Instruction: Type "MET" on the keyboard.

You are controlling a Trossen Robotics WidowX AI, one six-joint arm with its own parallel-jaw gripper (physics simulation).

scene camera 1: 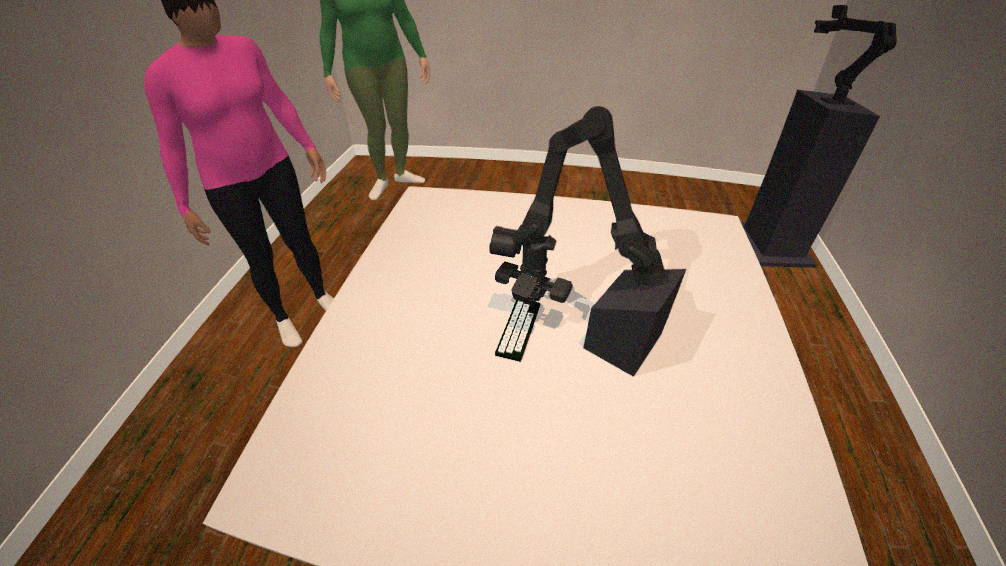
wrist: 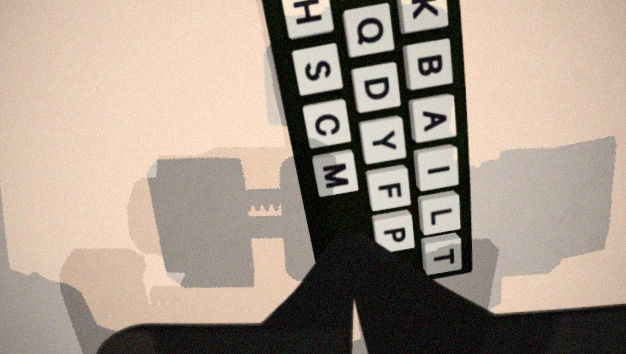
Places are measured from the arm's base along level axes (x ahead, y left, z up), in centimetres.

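Pixels of known places: gripper, between the fingertips: [scene camera 1: 532, 304] [wrist: 349, 246]; arm's base, origin of its link: [scene camera 1: 652, 279].
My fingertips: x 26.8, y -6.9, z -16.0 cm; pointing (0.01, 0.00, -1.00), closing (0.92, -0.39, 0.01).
Observation:
For each thing: its top centre in the pictures, then the offset to it from my fingertips. Level surfaces: height alone.
- black keyboard, centre of its top: [wrist: 371, 45] [scene camera 1: 518, 325] dx +3.3, dy +5.3, dz -2.1 cm
- M key, centre of its top: [wrist: 335, 175] dx +0.4, dy +1.7, dz -2.1 cm
- P key, centre of its top: [wrist: 394, 234] dx +1.5, dy -1.5, dz -2.1 cm
- T key, centre of its top: [wrist: 443, 257] dx +3.0, dy -3.3, dz -2.1 cm
- pale mat, height of its surface: dz -3.7 cm
A black keyboard [scene camera 1: 500, 354] [wrist: 345, 215] with white letter keys in three rows lies flat under the arm. In the wrist view the M key [wrist: 335, 173] ends the left row, the P key [wrist: 393, 230] ends the middle row, and the T key [wrist: 443, 254] ends the right row. The E key cannot be made out. My gripper [wrist: 349, 246] is shut and empty, its tips together over the keyboard's near end, below the M key and left of the P and T keys. The height of the tips above the keyboard is hard to tell. In the scene view the tips are hidden.
The keyboard lies on a pale mat [scene camera 1: 450, 450]. The arm's dark base block [scene camera 1: 622, 327] stands right of the keyboard. Two people stand at the left and back left. A tall dark pedestal [scene camera 1: 809, 175] with a second arm [scene camera 1: 872, 56] stands at the back right.

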